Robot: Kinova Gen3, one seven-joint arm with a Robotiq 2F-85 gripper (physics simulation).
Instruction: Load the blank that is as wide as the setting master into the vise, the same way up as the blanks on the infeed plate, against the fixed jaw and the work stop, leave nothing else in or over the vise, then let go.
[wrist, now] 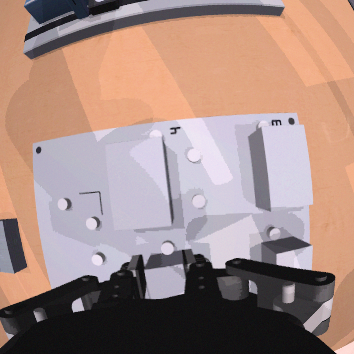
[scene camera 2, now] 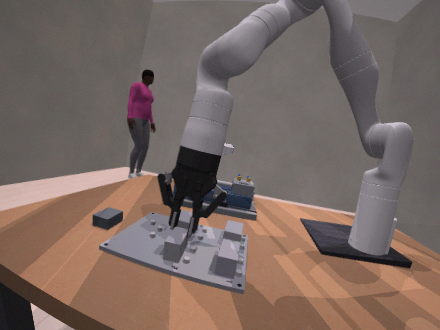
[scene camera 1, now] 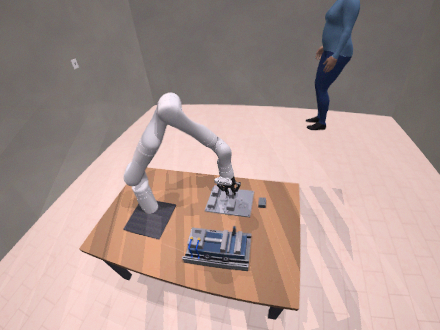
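Pixels of known places: gripper, fingertip midpoint: (wrist: 163, 264) (scene camera 2: 181, 231) (scene camera 1: 231, 195); arm's base, link origin: (scene camera 2: 365, 246) (scene camera 1: 150, 207).
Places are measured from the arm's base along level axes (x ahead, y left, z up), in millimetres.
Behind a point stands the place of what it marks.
Note:
My gripper (scene camera 1: 230, 194) @(x 447, y 179, z 24 mm) (scene camera 2: 183, 223) @(x 447, y 179, z 24 mm) (wrist: 163, 264) @(x 447, y 179, z 24 mm) points down over the infeed plate (scene camera 2: 135, 245) @(x 514, y 230, z -5 mm) (wrist: 65, 170) @(x 535, y 106, z -5 mm) and is shut on a narrow grey blank (scene camera 2: 175, 247) @(x 432, y 237, z 24 mm) (wrist: 166, 281) @(x 445, y 190, z 31 mm), one finger on each side. The blank appears upright and at plate level; any gap beneath is unclear. A wide grey blank (scene camera 1: 231, 204) @(x 467, y 110, z 31 mm) (wrist: 137, 185) @(x 461, y 122, z 31 mm) lies beside it, nearer the vise. Two more blanks stand along one plate side, one nearer the vise (scene camera 1: 212, 202) @(x 360, y 101, z 31 mm) (wrist: 285, 165) @(x 358, y 113, z 31 mm) and one farther away. The vise (scene camera 1: 215, 247) @(x 463, y -165, z 47 mm) (scene camera 2: 240, 200) @(x 366, y -94, z 32 mm) has a gap between its jaws; a dark upright piece (scene camera 1: 234, 231) @(x 533, y -82, z 82 mm) stands at it.
A dark grey block (scene camera 1: 262, 202) @(x 628, y 173, z 11 mm) (scene camera 2: 107, 218) @(x 606, y 205, z 12 mm) (wrist: 9, 245) @(x 606, y 179, z 7 mm), possibly the setting master, lies on the table beside the plate. Small white pegs rise from the plate around the blanks. The arm's base stands on a dark mat (scene camera 1: 135, 225) @(x -26, y -139, z -3 mm) (scene camera 2: 325, 242) @(x 117, y 13, z -3 mm). A person stands beyond the table.

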